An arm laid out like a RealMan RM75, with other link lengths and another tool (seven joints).
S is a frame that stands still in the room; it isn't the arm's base.
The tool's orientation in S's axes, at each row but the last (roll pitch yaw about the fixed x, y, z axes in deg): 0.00 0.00 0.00; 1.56 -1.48 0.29; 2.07 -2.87 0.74; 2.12 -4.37 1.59; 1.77 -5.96 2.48; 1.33 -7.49 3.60; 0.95 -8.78 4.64; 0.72 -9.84 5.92; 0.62 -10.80 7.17; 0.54 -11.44 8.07; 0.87 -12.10 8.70
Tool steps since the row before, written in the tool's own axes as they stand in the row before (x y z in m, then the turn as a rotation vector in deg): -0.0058 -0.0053 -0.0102 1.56 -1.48 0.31; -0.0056 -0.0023 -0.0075 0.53 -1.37 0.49; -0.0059 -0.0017 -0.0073 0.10 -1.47 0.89; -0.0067 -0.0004 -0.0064 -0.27 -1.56 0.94; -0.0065 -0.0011 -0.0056 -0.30 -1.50 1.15; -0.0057 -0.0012 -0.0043 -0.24 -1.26 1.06; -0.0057 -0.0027 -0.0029 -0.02 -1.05 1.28; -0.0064 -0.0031 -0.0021 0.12 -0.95 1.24; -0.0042 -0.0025 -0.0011 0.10 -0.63 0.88; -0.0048 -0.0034 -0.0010 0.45 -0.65 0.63; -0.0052 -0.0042 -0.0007 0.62 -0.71 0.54
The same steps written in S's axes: -0.0058 -0.0053 -0.0102 1.56 -1.48 0.31; -0.0054 -0.0021 -0.0077 0.53 -1.38 0.47; -0.0055 -0.0015 -0.0076 0.08 -1.50 0.84; -0.0062 -0.0003 -0.0069 -0.29 -1.60 0.86; -0.0058 -0.0012 -0.0063 -0.35 -1.55 1.07; -0.0050 -0.0014 -0.0050 -0.29 -1.31 0.99; -0.0050 -0.0031 -0.0038 -0.13 -1.08 1.24; -0.0056 -0.0037 -0.0032 0.01 -0.97 1.23; -0.0036 -0.0030 -0.0019 0.01 -0.64 0.88; -0.0040 -0.0040 -0.0020 0.41 -0.60 0.70; -0.0042 -0.0049 -0.0018 0.60 -0.63 0.65
